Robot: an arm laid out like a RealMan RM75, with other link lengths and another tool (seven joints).
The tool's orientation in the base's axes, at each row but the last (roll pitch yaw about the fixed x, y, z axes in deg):
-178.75 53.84 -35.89
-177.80 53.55 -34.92
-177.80 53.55 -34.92
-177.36 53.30 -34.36
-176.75 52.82 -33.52
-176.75 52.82 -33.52
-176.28 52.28 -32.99
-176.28 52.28 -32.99
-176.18 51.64 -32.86
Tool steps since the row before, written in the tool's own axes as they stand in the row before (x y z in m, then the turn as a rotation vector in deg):
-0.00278 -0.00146 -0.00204 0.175 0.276 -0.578
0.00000 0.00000 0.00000 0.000 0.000 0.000
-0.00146 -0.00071 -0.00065 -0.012 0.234 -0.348
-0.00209 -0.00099 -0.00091 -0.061 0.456 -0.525
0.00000 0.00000 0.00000 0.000 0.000 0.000
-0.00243 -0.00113 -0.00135 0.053 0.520 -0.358
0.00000 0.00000 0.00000 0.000 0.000 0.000
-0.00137 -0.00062 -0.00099 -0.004 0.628 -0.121
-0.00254 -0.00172 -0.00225 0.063 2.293 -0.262
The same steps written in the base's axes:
0.00086 0.00113 0.00347 0.289 -0.565 0.196
0.00000 0.00000 0.00000 0.000 0.000 0.000
0.00013 0.00075 0.00158 0.076 -0.355 0.211
0.00014 0.00105 0.00225 0.032 -0.603 0.350
0.00000 0.00000 0.00000 0.000 0.000 0.000
0.00029 0.00107 0.00279 -0.053 -0.612 0.156
0.00000 0.00000 0.00000 0.000 0.000 0.000
0.00028 0.00048 0.00171 -0.294 -0.565 0.052
0.00108 0.00117 0.00346 -1.146 -2.004 0.018

